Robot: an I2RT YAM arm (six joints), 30 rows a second.
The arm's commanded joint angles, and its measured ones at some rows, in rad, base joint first. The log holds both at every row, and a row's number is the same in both.
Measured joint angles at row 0: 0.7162, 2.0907, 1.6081, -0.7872, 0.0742, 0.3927
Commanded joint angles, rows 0 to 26: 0.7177, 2.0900, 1.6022, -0.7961, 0.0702, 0.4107; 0.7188, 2.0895, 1.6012, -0.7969, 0.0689, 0.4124; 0.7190, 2.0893, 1.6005, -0.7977, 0.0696, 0.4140; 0.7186, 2.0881, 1.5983, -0.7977, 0.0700, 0.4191; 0.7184, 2.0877, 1.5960, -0.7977, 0.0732, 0.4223; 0.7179, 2.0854, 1.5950, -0.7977, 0.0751, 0.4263; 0.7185, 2.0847, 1.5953, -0.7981, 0.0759, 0.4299; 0.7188, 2.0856, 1.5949, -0.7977, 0.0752, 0.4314; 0.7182, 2.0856, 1.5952, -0.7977, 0.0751, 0.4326; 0.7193, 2.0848, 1.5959, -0.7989, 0.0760, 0.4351; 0.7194, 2.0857, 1.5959, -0.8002, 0.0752, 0.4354; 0.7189, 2.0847, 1.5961, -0.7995, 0.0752, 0.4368; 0.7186, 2.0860, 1.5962, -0.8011, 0.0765, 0.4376; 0.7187, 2.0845, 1.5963, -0.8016, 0.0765, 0.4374; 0.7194, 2.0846, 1.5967, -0.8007, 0.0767, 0.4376; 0.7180, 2.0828, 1.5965, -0.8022, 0.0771, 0.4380; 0.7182, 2.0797, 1.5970, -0.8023, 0.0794, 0.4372; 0.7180, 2.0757, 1.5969, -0.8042, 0.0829, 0.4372; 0.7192, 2.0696, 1.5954, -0.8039, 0.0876, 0.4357; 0.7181, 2.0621, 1.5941, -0.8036, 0.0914, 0.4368; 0.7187, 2.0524, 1.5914, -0.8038, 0.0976, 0.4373; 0.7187, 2.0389, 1.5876, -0.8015, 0.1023, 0.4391; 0.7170, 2.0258, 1.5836, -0.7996, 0.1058, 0.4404; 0.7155, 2.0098, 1.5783, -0.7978, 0.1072, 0.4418; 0.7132, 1.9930, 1.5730, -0.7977, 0.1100, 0.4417; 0.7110, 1.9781, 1.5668, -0.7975, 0.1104, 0.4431; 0.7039, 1.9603, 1.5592, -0.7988, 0.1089, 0.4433
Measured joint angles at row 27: 0.7124, 1.9896, 1.5696, -0.7868, 0.0929, 0.4328
